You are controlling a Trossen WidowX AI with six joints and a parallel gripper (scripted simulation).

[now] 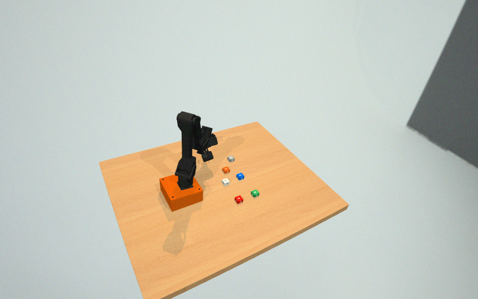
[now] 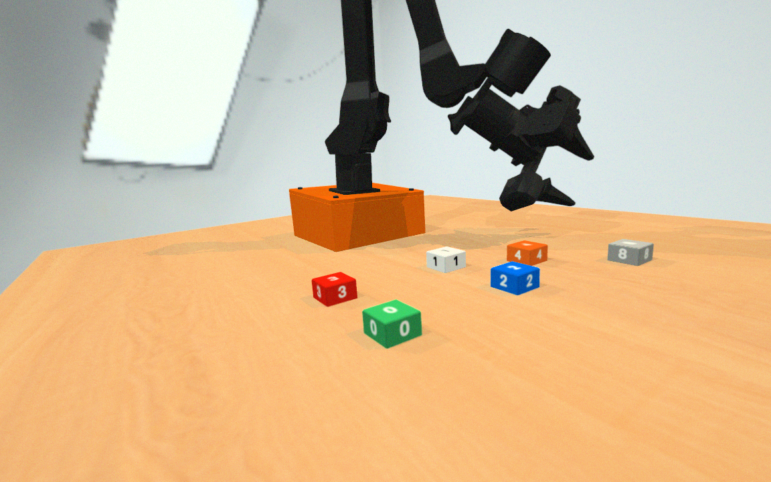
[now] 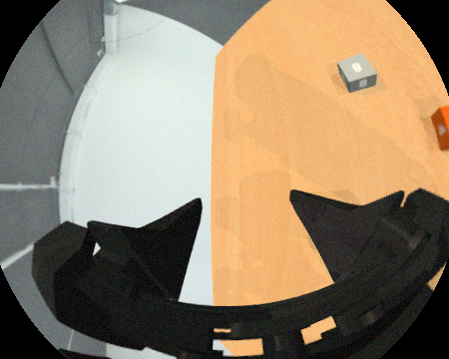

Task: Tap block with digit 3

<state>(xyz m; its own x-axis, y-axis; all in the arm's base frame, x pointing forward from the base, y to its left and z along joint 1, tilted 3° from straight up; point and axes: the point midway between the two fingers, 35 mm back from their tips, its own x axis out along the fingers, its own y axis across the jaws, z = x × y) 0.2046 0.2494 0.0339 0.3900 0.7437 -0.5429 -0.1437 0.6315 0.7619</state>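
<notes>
My gripper tip is now 270 mm to the left of the blue block, 110 mm short of it and 60 mm above it. From my gripper tip the other things lie so: white block (280 mm to the right, 60 mm below, 10 mm ahead); grey block (130 mm ahead, 110 mm to the right, 60 mm below); orange block (190 mm to the right, 60 mm below, 60 mm ahead).
</notes>
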